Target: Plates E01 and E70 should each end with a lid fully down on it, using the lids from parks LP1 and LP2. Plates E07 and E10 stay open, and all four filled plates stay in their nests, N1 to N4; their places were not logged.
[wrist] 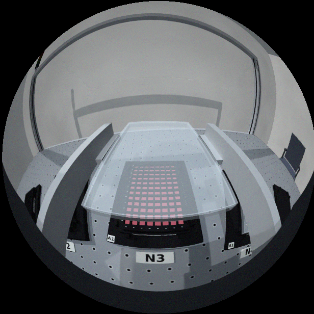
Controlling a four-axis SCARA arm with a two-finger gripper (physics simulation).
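My gripper (158,128) is shut on a clear lid (159,145), held level between its two fingers. The lid is above nest N3 (155,239), apart from it. A plate with pink-red filled wells (154,195) sits in N3 and shows through the lid. Its plate code cannot be read. The label N3 (155,258) is on the table in front of the nest. Parts of the neighbouring nests show behind the fingers, one at the left (79,227) and one at the right (233,230); any plates in them are hidden.
More black holders stand at the far left (33,202) and far right (282,202). The perforated table (172,281) runs under the nests. A dark panel (295,150) stands at the right edge, and a grey frame (150,18) is at the back.
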